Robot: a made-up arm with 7 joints.
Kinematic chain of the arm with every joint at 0, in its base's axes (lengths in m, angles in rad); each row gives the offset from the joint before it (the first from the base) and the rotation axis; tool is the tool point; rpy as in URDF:
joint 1: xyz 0 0 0.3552 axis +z
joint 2: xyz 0 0 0 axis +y
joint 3: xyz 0 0 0.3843 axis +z
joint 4: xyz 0.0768 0 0 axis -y
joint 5: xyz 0.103 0 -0.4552 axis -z
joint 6: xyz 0 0 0 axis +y
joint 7: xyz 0.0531 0 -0.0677 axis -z
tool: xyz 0 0 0 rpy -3.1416 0 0
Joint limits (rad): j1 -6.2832..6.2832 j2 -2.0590..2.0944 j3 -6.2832..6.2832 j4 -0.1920..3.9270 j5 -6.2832..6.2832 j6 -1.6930..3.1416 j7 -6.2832..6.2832
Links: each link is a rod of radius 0.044 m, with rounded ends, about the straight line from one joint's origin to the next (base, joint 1, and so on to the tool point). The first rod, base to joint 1, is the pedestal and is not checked.
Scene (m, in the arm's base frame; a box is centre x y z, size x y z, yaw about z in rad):
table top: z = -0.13
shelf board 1: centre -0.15 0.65 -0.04 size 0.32 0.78 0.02 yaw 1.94
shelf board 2: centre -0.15 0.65 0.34 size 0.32 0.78 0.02 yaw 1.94
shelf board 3: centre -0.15 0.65 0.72 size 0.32 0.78 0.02 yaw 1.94
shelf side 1: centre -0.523 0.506 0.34 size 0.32 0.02 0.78 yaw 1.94
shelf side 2: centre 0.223 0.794 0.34 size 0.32 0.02 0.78 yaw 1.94
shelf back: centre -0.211 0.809 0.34 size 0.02 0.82 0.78 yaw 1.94
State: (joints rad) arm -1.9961 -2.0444 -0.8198 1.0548 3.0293 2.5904 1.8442
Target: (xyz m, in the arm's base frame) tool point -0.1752 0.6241 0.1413
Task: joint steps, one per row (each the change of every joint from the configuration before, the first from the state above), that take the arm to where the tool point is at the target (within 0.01 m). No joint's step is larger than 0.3 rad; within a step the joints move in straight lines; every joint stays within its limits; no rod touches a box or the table.
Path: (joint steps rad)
1: -0.1818 -0.0073 -0.0506 -0.2900 0.0017 0.1277 0.0000
2: -0.1817 -0.0073 -0.0506 -0.2900 0.0016 0.1278 0.0000
3: -0.1093 0.0594 -0.2855 -0.0026 0.0487 0.0408 0.0000
4: -0.1093 0.0594 -0.2855 -0.0026 0.0486 0.0407 0.0000
5: -0.1094 0.0594 -0.2855 -0.0026 0.0487 0.0408 0.0000
6: -0.1093 0.0594 -0.2855 -0.0026 0.0487 0.0408 0.0000
7: 0.1814 -0.0792 0.1557 0.2670 -0.0282 -0.1077 0.0000
8: 0.1814 -0.0792 0.1557 0.2669 -0.0281 -0.1078 0.0000
9: 0.1815 -0.0792 0.1556 0.2670 -0.0281 -0.1077 0.0000

